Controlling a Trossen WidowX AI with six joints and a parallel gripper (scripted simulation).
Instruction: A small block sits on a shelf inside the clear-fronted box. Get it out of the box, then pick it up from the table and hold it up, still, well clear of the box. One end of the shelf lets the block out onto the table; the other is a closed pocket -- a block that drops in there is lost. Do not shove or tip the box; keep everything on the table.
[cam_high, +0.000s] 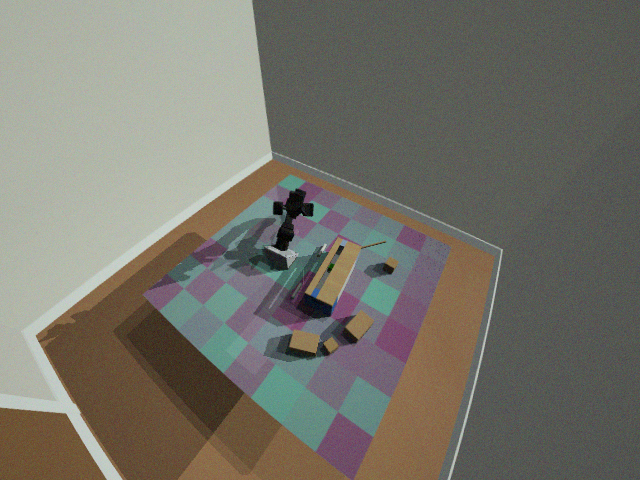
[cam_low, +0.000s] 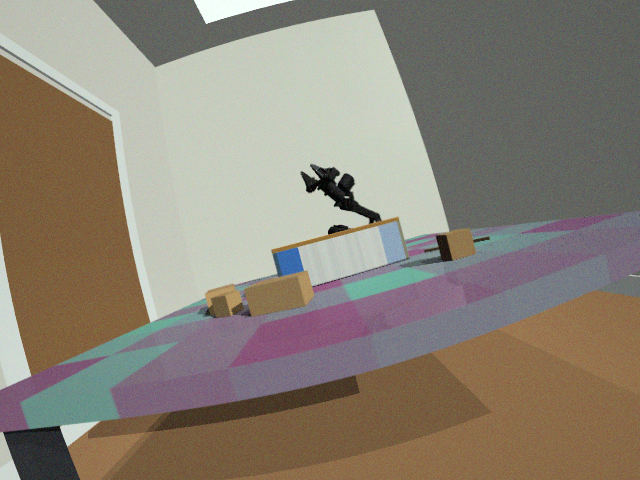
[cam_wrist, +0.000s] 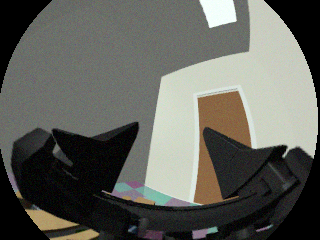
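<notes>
The long box lies 370 mm below my gripper tip, 190 mm ahead of it and 10 mm to the left of it. Round my gripper tip: thin stick 430 mm below, 360 mm to the left, 310 mm ahead; then green block 350 mm below, 210 mm ahead, 30 mm to the left; then tan cube 470 mm ahead, 400 mm below, 260 mm to the left.
</notes>
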